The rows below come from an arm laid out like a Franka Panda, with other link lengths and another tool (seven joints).
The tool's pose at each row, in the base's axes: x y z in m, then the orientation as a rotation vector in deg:
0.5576, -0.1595, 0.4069, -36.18, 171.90, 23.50
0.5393, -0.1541, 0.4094, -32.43, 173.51, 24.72
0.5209, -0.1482, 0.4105, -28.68, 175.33, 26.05
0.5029, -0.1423, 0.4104, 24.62, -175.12, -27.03
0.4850, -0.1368, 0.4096, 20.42, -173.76, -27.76
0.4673, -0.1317, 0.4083, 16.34, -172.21, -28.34
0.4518, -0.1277, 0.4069, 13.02, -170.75, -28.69
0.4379, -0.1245, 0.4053, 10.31, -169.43, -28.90
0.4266, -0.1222, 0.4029, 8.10, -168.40, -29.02
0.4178, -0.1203, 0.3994, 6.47, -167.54, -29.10
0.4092, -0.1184, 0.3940, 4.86, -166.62, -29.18
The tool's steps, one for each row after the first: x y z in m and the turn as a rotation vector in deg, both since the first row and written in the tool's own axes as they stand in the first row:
0.0144, 0.0127, -0.0008, -0.77, 0.51, 2.70
0.0288, 0.0256, -0.0002, -1.64, 1.31, 5.43
0.0430, 0.0380, 0.0016, -2.53, 2.34, 8.17
0.0574, 0.0499, 0.0040, -3.42, 3.58, 10.96
0.0717, 0.0612, 0.0067, -4.27, 4.94, 13.72
0.0845, 0.0706, 0.0093, -4.94, 6.19, 16.01
0.0961, 0.0786, 0.0118, -5.48, 7.32, 17.91
0.1058, 0.0846, 0.0148, -5.87, 8.18, 19.47
0.1135, 0.0889, 0.0187, -6.18, 8.89, 20.65
0.1212, 0.0927, 0.0245, -6.51, 9.64, 21.82

